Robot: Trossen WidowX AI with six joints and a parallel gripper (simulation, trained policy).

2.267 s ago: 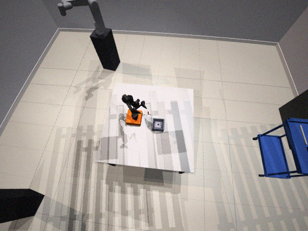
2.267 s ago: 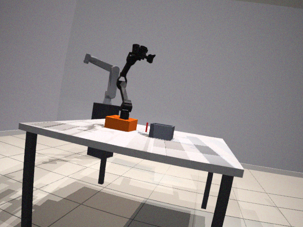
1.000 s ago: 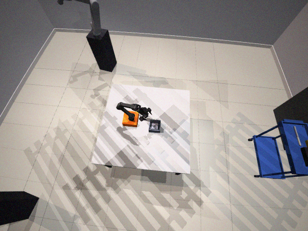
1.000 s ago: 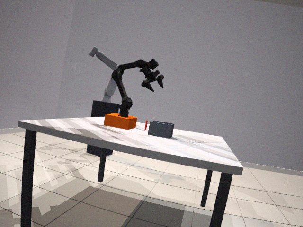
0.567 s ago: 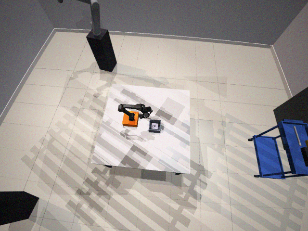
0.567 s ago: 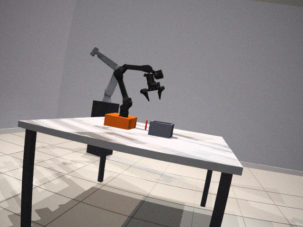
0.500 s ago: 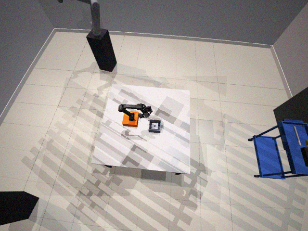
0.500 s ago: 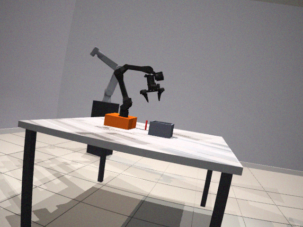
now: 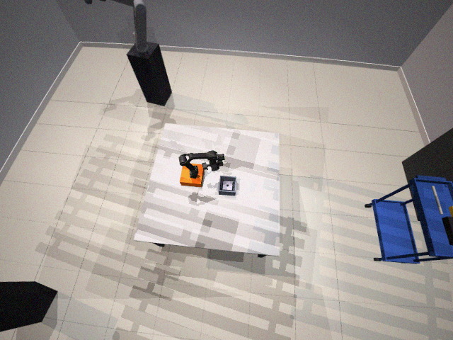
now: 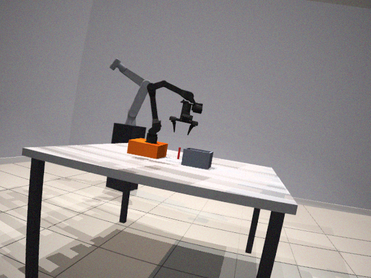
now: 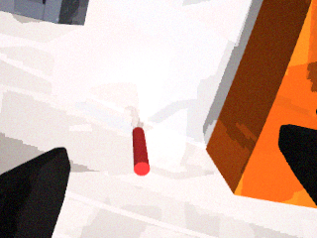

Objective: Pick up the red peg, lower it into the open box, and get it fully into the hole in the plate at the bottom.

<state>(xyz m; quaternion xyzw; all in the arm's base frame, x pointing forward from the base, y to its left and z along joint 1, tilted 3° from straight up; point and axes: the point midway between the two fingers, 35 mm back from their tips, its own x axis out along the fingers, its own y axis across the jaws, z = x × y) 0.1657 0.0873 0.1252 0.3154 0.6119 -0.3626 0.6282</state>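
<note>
Right now the red peg is 20 mm behind my gripper tip, 70 mm to the left of it and 140 mm below it. From my gripper tip the other things lie so: grey box 170 mm ahead, 80 mm to the right, 150 mm below.
</note>
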